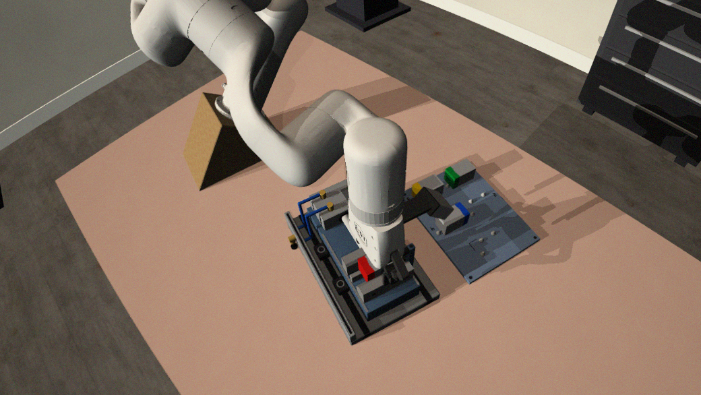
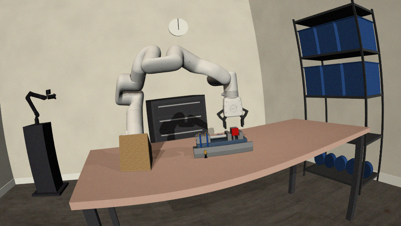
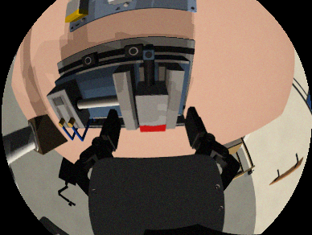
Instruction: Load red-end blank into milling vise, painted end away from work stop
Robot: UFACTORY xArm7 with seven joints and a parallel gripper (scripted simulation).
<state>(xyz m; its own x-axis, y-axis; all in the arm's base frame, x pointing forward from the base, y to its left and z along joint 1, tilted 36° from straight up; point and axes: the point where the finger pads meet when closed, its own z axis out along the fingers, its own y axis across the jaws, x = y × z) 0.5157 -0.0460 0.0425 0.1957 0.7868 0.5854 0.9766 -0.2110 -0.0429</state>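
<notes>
My gripper is now 3 cm short of the fixed jaw and 5 cm above it. From my hand the other things lie so: blue-ended blank (1 cm behind, 21 cm to the left, 10 cm below); then dark work stop (1 cm ahead, 5 cm to the left, 4 cm below); then hosed block (16 cm behind, 3 cm to the left, 5 cm below).
</notes>
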